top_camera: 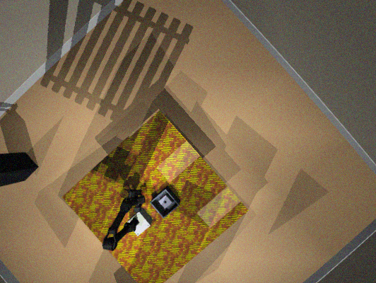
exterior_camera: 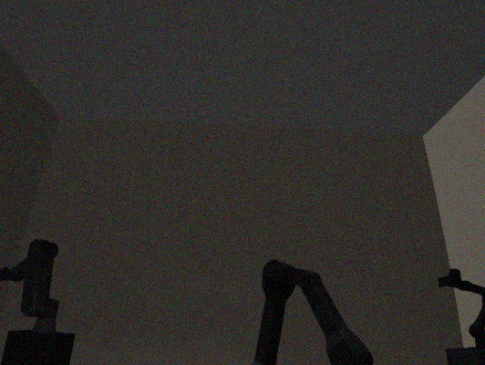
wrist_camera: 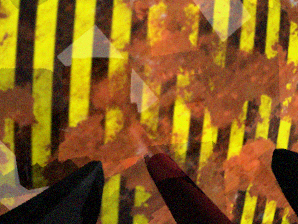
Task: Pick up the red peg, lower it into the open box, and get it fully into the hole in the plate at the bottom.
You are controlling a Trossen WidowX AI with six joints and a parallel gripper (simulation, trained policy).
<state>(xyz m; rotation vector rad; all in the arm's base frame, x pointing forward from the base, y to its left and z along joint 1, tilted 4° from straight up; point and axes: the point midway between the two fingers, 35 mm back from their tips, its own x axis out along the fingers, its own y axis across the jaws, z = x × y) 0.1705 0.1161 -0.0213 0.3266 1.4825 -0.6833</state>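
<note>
The red peg is 20 mm above my gripper tip and 10 mm to the left of it. From my gripper tip the other things lie so: box 170 mm to the right, 160 mm ahead.
</note>
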